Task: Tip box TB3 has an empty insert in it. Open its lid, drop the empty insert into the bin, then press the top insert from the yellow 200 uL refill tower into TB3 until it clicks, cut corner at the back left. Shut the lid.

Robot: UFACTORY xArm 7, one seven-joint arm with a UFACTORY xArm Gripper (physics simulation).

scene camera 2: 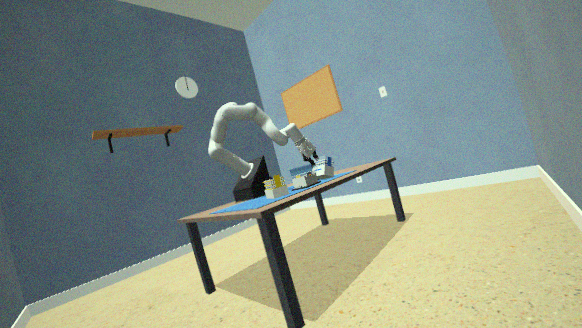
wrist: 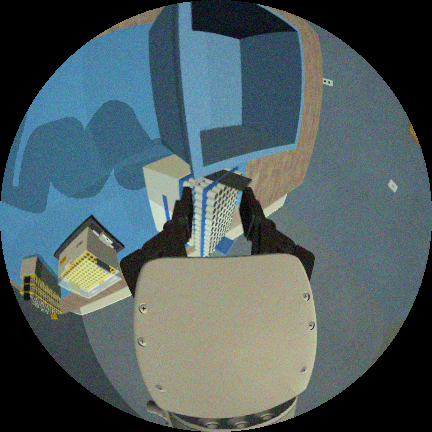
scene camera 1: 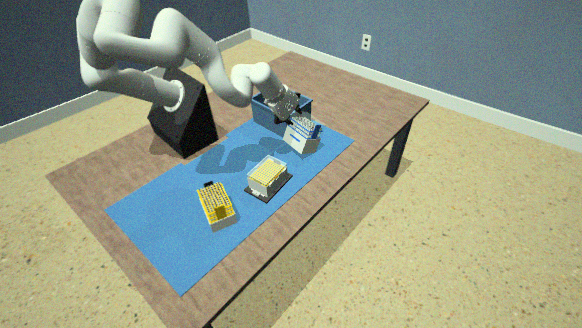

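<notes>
The tip box [scene camera 1: 257, 187] [scene camera 2: 305, 181] [wrist: 86, 246] stands on a black base, its clear lid over a yellow insert; its label is too small to read. The yellow refill tower [scene camera 1: 216, 201] [scene camera 2: 275, 188] [wrist: 41, 292] stands beside it, its stacked inserts on a pale base. The blue bin [scene camera 1: 265, 114] [wrist: 169, 75] is at the back right. My gripper [scene camera 1: 291, 119] [scene camera 2: 312, 160] [wrist: 216, 197] is at the blue-striped tower, partly closed around its top insert [scene camera 1: 303, 121] [wrist: 220, 217]. That insert looks tilted in the wrist view; finger contact is partly hidden.
The blue-striped tower [scene camera 1: 296, 140] [scene camera 2: 325, 171] [wrist: 164, 177] stands in front of the bin, close to its wall. A blue mat [scene camera 1: 160, 240] lies under the boxes on the wooden table [scene camera 1: 345, 80]. The black arm pedestal [scene camera 1: 187, 125] is at the back.
</notes>
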